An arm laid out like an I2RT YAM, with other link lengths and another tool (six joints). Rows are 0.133 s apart.
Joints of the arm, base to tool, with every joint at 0 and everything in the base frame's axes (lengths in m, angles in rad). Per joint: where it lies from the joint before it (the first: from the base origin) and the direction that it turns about. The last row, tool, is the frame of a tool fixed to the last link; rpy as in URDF.
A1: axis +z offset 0 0 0.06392
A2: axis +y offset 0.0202 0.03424 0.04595
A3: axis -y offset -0.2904 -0.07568 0
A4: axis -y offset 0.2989 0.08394 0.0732
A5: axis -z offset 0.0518 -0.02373 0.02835
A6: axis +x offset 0.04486 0 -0.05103
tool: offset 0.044 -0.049 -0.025 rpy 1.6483 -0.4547 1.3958
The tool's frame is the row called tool.
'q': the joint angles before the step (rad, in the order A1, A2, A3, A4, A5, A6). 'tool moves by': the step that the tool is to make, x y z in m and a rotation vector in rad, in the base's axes. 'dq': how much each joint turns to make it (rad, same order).
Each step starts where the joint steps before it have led.
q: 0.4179, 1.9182, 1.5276, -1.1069, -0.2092, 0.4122
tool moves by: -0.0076, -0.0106, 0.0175, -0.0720, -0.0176, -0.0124
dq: -0.0001, -0.0388, -0.0002, -0.0505, 0.0736, 0.0075
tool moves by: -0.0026, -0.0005, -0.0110, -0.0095, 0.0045, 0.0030
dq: 0.0035, 0.0004, -0.0375, 0.0300, 0.0069, 0.0001
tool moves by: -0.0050, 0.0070, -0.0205, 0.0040, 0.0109, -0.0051
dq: 0.0190, 0.0127, -0.0521, 0.0598, -0.0069, 0.0247
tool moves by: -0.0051, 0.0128, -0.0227, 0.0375, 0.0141, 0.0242
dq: 0.0277, 0.0200, -0.0464, 0.0710, -0.0397, 0.0056
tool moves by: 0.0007, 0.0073, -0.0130, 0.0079, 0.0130, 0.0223
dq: 0.0147, 0.0303, -0.0044, 0.0255, -0.0133, -0.0071
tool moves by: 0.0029, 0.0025, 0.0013, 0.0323, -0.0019, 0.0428
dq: -0.0004, 0.0007, 0.0096, -0.0009, -0.0298, -0.0427
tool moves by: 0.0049, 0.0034, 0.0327, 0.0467, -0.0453, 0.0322
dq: -0.0004, -0.0431, 0.0637, -0.0522, -0.0229, -0.0317
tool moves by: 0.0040, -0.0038, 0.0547, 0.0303, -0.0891, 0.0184
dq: -0.0084, -0.0672, 0.1046, -0.0856, 0.0099, -0.0294
